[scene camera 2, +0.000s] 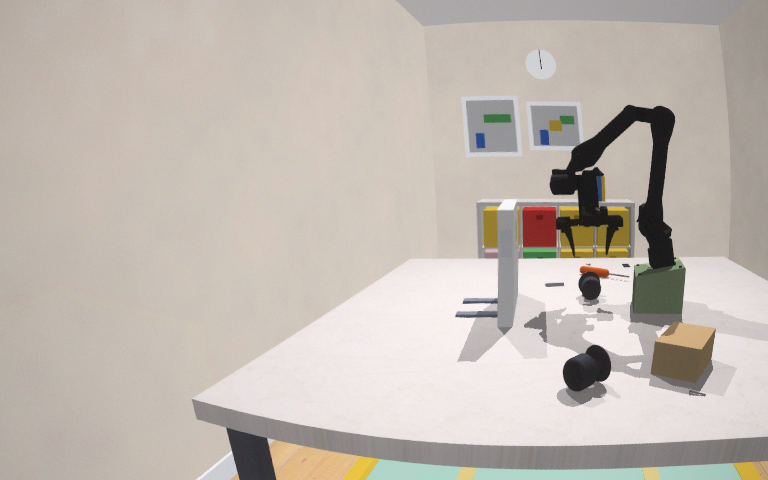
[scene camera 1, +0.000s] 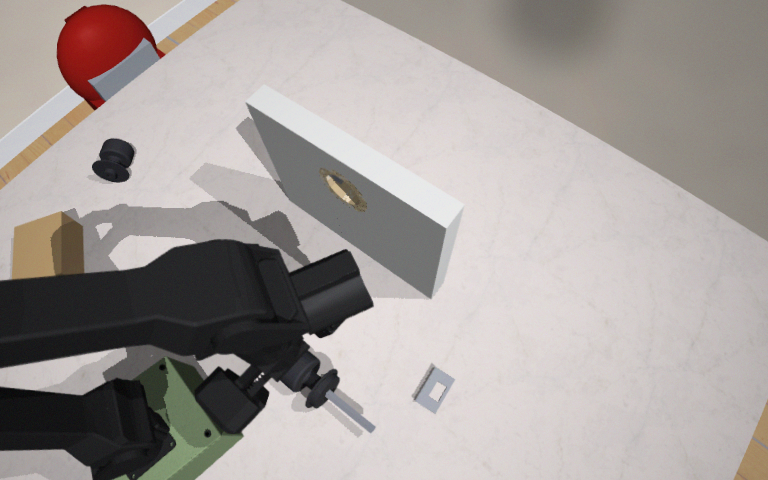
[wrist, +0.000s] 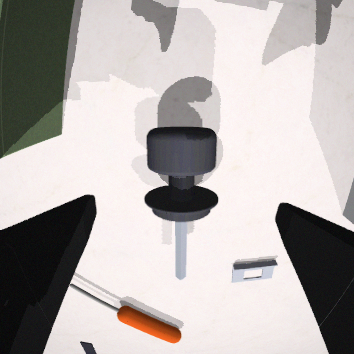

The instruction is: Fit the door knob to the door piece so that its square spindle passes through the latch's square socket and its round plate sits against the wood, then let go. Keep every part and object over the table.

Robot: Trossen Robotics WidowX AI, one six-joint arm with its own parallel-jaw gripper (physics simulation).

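Places are measured from the arm's base along level axes (x back, y right, z up), in centimetres.
Where they show: gripper, between the fingertips: (scene camera 2: 590, 255) (scene camera 1: 292, 362) (wrist: 188, 208); arm's base, origin of its link: (scene camera 2: 663, 264) (scene camera 1: 141, 442).
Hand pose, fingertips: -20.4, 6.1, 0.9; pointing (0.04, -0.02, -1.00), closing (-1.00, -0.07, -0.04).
Observation:
Things, the pixels of their top centre, and the offset from my fingertips, as dx, dy, dz. "spot": a spot on its surface instead.
- black door knob, a spot on its surface: (wrist: 181, 155) (scene camera 2: 591, 277) spot: +0.5, -1.0, -5.6
- second black knob, centre of its top: (scene camera 2: 589, 348) (scene camera 1: 103, 150) +1.1, -54.3, -4.8
- grey strike plate, centre of its top: (wrist: 254, 276) (scene camera 1: 435, 389) (scene camera 2: 554, 281) -11.3, +14.8, -10.3
- orange screwdriver, centre of its top: (wrist: 126, 322) (scene camera 2: 604, 269) +4.8, +25.4, -8.7
- cardboard-coloured block, centre of its top: (scene camera 2: 686, 334) (scene camera 1: 36, 249) +19.9, -46.0, -5.3
The black door knob (scene camera 1: 321, 389) (scene camera 2: 589, 285) (wrist: 181, 155) lies on its side on the table, with its round plate and a grey square spindle pointing away from the green base. My gripper (scene camera 2: 590, 254) (wrist: 188, 208) is open and empty, above the knob and apart from it. In the wrist view the knob shows between the fingertips, lower down. The door piece (scene camera 1: 362, 135) (scene camera 2: 505, 271) stands upright, with a brass-rimmed round hole in its grey face. The latch's square socket cannot be made out. A second black knob (scene camera 1: 116, 151) (scene camera 2: 580, 371) lies near the table's edge.
A grey strike plate (scene camera 1: 432, 373) (scene camera 2: 554, 284) (wrist: 239, 274) lies flat beyond the spindle. An orange screwdriver (scene camera 2: 594, 271) (wrist: 149, 325) lies near it. A cardboard-coloured block (scene camera 1: 33, 249) (scene camera 2: 682, 356) and the green arm base (scene camera 1: 189, 410) (scene camera 2: 658, 288) (wrist: 30, 90) stand on the table.

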